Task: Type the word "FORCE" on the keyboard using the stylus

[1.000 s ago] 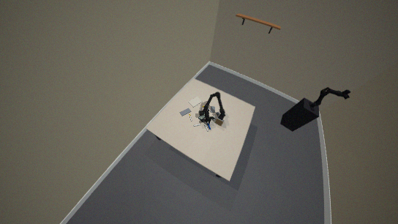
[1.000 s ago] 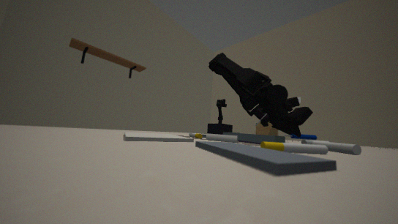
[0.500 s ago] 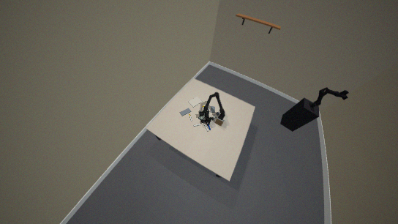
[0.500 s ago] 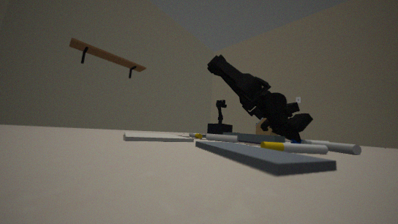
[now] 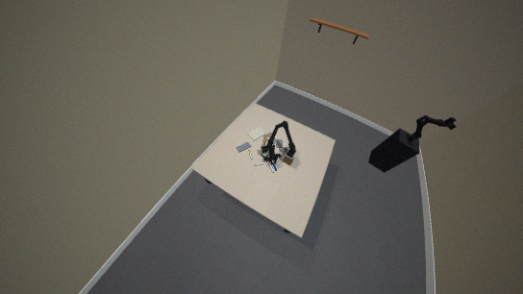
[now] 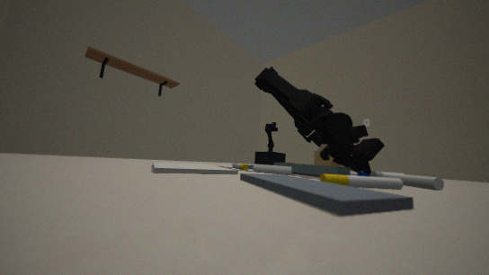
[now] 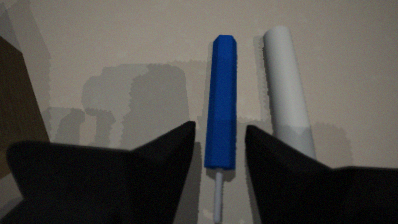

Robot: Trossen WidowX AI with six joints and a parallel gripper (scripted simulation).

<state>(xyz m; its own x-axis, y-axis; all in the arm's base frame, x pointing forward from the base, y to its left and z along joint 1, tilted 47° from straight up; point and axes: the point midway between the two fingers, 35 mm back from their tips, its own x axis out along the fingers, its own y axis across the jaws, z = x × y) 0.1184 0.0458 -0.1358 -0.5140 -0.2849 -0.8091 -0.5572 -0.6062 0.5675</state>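
Right now the blue stylus is 1 cm ahead of my gripper tip and 1 cm below it. From my gripper tip the other things lie so: flat grey slab: 42 cm ahead, 3 cm to the left, 1 cm below.
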